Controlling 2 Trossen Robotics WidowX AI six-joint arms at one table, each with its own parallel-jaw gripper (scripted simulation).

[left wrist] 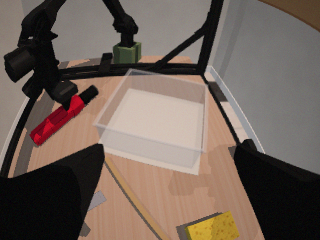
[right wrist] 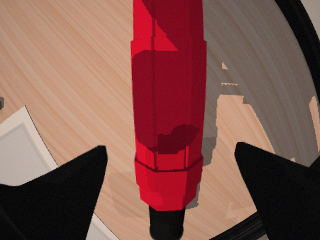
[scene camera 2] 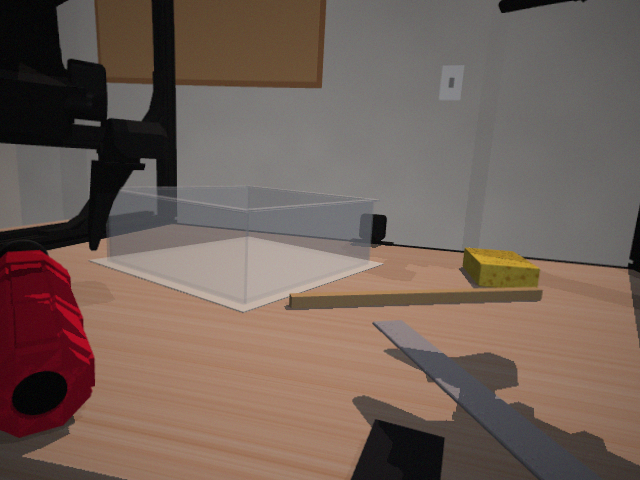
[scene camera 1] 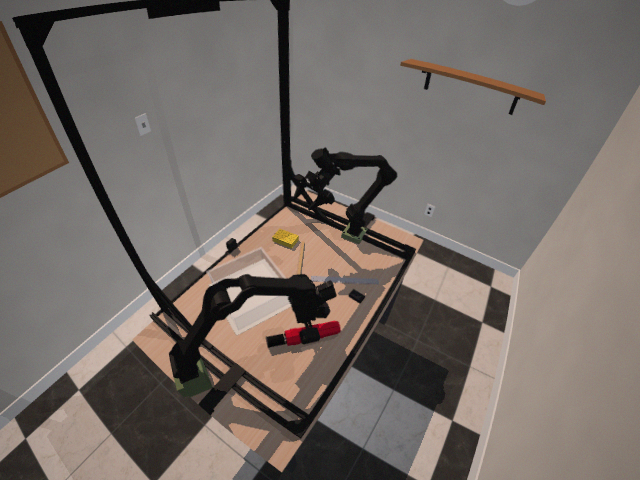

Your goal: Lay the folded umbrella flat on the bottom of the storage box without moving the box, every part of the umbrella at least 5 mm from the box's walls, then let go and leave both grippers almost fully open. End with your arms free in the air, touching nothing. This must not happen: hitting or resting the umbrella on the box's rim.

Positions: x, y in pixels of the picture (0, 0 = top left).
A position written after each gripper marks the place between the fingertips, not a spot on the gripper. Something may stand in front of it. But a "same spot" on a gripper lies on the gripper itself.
Labels:
right gripper: left wrist 60, 104; right wrist; scene camera 2; scene camera 1 304, 329
red folded umbrella: left wrist; right wrist 168, 52; scene camera 2; scene camera 1 293, 338
same spot on right gripper: (right wrist: 67, 195) = (scene camera 2: 95, 193)
same spot on red folded umbrella: (left wrist: 59, 117) = (scene camera 2: 63, 289)

